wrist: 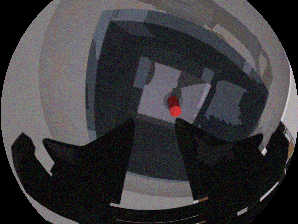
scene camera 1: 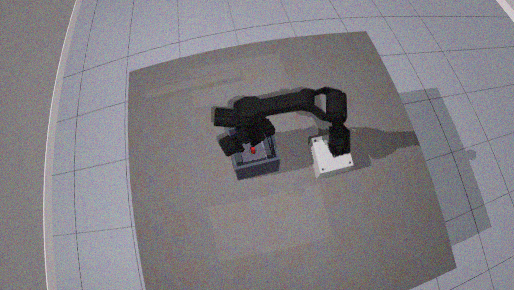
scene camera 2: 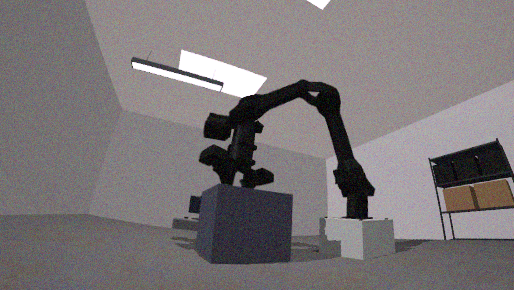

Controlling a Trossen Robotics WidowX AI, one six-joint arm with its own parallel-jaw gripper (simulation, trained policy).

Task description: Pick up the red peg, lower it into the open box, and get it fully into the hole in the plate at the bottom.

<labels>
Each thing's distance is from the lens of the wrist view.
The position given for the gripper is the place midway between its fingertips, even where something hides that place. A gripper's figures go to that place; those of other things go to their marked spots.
gripper [wrist: 155,122]: 10 cm
dark box [wrist: 122,47]: 10 cm
pale plate [wrist: 164,81]: 14 cm
The marked spots on the pale plate and the dark box are 7 cm apart.
</labels>
